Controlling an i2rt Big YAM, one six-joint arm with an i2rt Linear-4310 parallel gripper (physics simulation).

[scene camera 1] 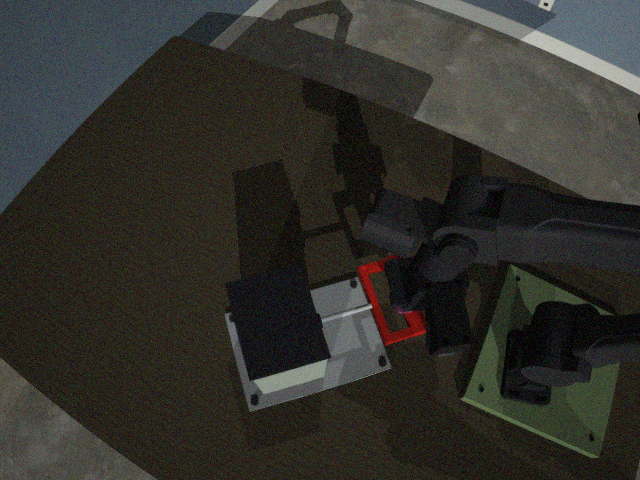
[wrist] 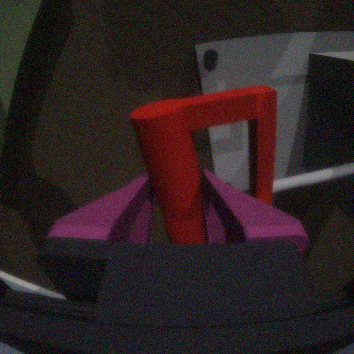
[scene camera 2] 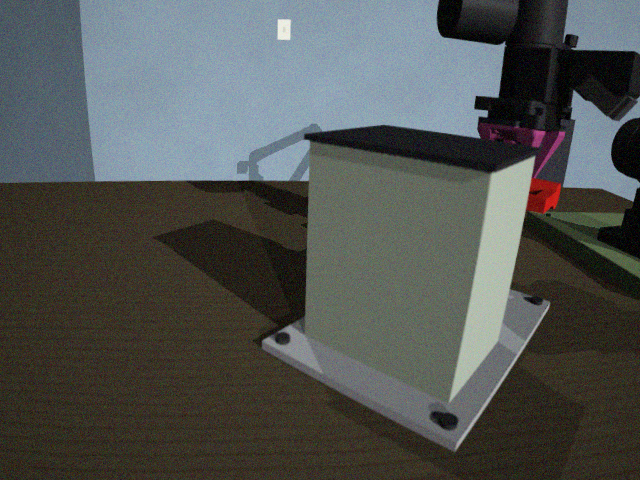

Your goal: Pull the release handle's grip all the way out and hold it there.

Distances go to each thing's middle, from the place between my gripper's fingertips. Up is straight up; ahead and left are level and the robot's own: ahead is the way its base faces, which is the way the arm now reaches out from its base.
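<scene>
Grey base plate [scene camera 2: 446, 424]: from my hand, 14 cm ahead, 9 cm below, 7 cm to the left. My gripper: 1 cm below the red release handle grip [scene camera 1: 416, 322], 5 cm short of it, 1 cm to the right of it. By their middles, of the things named here, red release handle grip nearest to my gripper.
</scene>
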